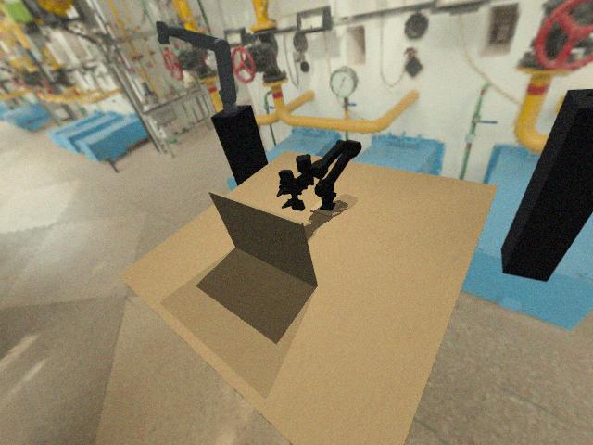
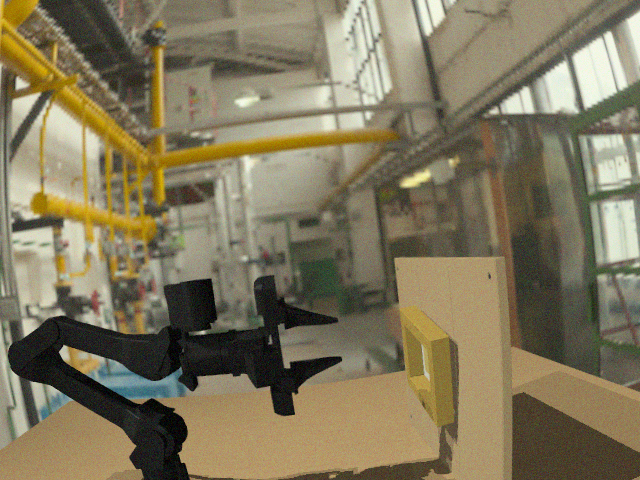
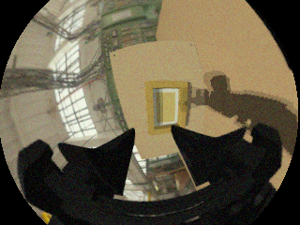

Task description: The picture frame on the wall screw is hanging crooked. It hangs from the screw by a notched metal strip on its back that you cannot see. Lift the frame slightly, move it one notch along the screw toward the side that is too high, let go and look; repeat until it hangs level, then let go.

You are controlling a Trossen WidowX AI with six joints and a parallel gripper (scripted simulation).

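Now: gripper tip 12 cm short of the yellow picture frame, 2 cm to the left of it and 6 cm above it. Round my gripper tip: tan wall panel 13 cm ahead, 2 cm to the right, 7 cm below.
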